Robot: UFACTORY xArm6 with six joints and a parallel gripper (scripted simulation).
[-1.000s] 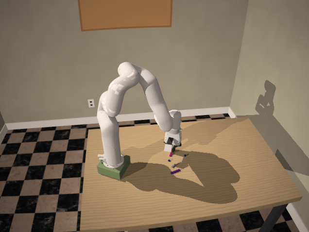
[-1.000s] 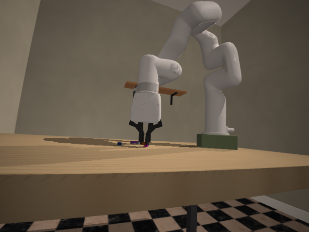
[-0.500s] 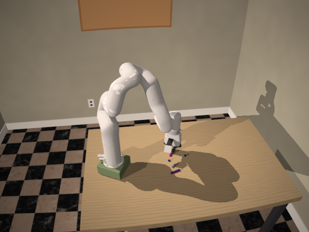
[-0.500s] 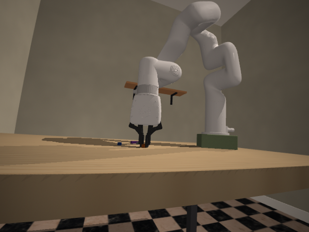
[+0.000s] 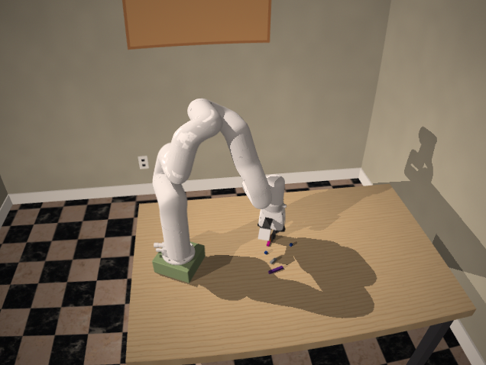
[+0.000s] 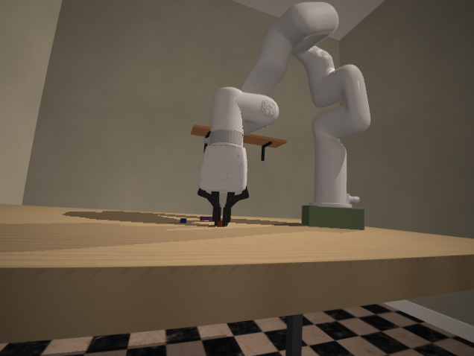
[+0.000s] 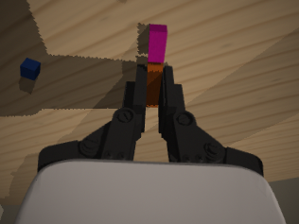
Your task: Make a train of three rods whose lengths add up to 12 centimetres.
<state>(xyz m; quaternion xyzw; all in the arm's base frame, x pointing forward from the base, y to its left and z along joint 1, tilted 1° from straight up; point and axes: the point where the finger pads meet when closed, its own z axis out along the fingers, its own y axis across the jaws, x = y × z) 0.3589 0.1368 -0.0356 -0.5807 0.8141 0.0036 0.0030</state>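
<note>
Now: the orange rod 2 cm below my hand. From my hand the other things lie so: grey rod (13 cm to the right, 2 cm below); then magenta rod (1 cm behind, 3 cm to the right, 2 cm below); then purple rod (1 cm ahead, 17 cm to the right, 2 cm below).
</note>
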